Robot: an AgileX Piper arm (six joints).
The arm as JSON. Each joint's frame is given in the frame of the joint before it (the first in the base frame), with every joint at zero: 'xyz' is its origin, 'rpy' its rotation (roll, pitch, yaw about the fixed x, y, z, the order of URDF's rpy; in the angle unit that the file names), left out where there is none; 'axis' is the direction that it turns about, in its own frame. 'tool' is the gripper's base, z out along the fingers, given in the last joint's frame.
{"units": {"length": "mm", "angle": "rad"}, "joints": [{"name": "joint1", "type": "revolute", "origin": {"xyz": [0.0, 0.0, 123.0], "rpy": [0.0, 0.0, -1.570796]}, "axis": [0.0, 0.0, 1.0]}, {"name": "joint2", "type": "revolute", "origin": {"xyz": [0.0, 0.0, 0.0], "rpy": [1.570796, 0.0, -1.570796]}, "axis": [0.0, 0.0, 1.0]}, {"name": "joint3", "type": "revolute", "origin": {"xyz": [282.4, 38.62, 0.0], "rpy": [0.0, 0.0, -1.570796]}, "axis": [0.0, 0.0, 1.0]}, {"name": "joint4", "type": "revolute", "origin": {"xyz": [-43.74, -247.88, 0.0], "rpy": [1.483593, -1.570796, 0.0]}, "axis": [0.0, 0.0, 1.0]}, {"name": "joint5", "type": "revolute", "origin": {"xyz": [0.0, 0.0, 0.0], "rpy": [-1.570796, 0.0, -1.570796]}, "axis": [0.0, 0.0, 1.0]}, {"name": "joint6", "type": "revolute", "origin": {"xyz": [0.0, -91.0, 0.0], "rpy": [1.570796, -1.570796, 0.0]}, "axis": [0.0, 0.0, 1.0]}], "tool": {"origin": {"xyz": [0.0, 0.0, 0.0], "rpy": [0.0, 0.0, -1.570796]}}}
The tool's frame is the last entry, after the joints.
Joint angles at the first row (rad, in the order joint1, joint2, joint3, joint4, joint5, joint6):
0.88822 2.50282 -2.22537 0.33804 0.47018 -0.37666
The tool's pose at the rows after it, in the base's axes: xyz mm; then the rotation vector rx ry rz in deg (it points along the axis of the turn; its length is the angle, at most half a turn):
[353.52, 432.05, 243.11, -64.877, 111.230, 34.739]
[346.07, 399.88, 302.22, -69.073, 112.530, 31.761]
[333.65, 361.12, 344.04, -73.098, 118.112, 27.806]
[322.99, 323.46, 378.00, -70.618, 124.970, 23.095]
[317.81, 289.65, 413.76, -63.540, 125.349, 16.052]
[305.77, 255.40, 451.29, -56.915, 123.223, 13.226]
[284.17, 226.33, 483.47, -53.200, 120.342, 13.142]
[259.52, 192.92, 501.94, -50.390, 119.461, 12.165]
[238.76, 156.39, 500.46, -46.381, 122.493, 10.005]
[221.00, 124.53, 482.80, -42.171, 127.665, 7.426]
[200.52, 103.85, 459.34, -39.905, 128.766, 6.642]
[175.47, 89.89, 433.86, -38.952, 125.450, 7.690]
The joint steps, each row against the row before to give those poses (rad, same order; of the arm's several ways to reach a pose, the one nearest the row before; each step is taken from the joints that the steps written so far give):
-0.03173 -0.10750 -0.03035 -0.01870 0.12148 -0.00002
-0.03224 -0.12186 -0.02432 -0.04755 0.20876 0.00003
-0.03493 -0.11180 -0.00182 -0.04639 0.23541 0.01799
-0.03153 -0.09509 0.00001 -0.07266 0.17325 0.08296
-0.02572 -0.08831 -0.00008 -0.11790 0.04452 0.07083
-0.03129 -0.10250 0.01515 -0.05732 0.01110 0.03817
-0.01991 -0.10843 0.03218 -0.01218 0.00541 0.01026
-0.03008 -0.13436 0.10307 -0.00830 -0.00003 0.00214
-0.05465 -0.14212 0.16632 -0.01040 0.00213 0.01882
-0.06130 -0.13031 0.19409 -0.00998 0.00005 0.02540
-0.03321 -0.13501 0.21663 -0.00001 -0.07463 0.00920
-0.00527 -0.15094 0.22856 0.00631 -0.13913 0.00056

